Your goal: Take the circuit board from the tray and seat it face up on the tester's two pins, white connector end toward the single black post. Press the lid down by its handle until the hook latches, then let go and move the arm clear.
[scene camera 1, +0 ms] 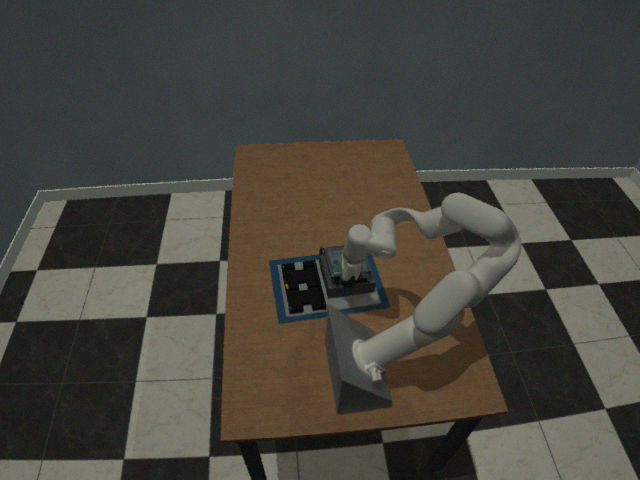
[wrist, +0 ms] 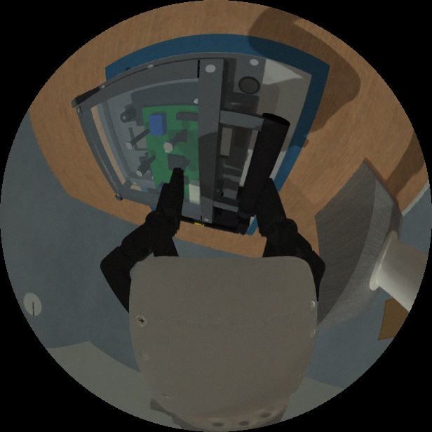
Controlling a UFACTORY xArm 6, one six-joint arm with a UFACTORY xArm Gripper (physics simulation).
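Places are measured from the arm's base along level axes (x ahead, y left, z up), in millimetres.
Pixels of known places: gripper, between the fingertips: (scene camera 1: 346,277); arm's base, origin of its link: (scene camera 1: 364,359).
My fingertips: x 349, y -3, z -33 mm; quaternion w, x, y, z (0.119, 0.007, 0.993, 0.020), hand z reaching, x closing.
Note:
For each thing: its top centre in the pictures, then the offset to it from my fingertips. "*": a spot on its surface instead. Level surfaces: height alone.
- tester, a spot on its surface: (scene camera 1: 337,292) * dy +33, dx -19, dz -59 mm
- black tray, a spot on its surface: (scene camera 1: 295,277) * dy +178, dx +81, dz -76 mm
- blue-edged mat, height of its surface: dz -92 mm
- wooden table, height of its surface: dz -94 mm
The green circuit board (scene camera 1: 337,268) (wrist: 165,117) lies in the tester (scene camera 1: 337,292) (wrist: 239,71), under the lid (wrist: 210,100) with its clear window. Its face with the blue block is up, and its white connector (wrist: 194,194) is at the lower end in the wrist view. The lid lies over the board; whether it is fully down or the hook is latched I cannot tell. My gripper (scene camera 1: 349,282) (wrist: 222,183) is open over the tester. One fingertip is beside the black handle (wrist: 266,155), the other stands apart over the lid window. The black tray (scene camera 1: 295,277) is left of the tester.
A blue-edged mat (scene camera 1: 275,291) (wrist: 320,85) lies under the tray and tester on the wooden table (scene camera 1: 310,191). The grey wedge-shaped arm base (scene camera 1: 348,379) (wrist: 350,225) stands near the mat's front edge. The arm arches over the table's right side.

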